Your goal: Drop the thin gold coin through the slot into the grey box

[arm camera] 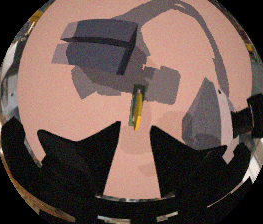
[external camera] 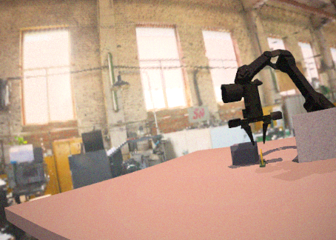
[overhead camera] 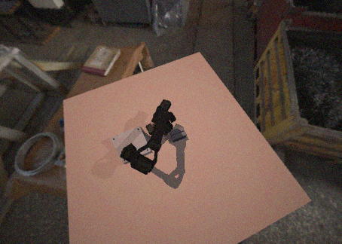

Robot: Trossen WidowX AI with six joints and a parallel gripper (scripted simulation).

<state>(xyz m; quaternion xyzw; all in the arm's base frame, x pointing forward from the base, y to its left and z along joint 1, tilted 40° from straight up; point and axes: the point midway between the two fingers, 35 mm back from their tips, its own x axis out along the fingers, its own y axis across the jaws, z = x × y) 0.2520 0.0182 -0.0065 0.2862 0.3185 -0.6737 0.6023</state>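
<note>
Right now my gripper tip is 4 cm above the gold coin.
</note>
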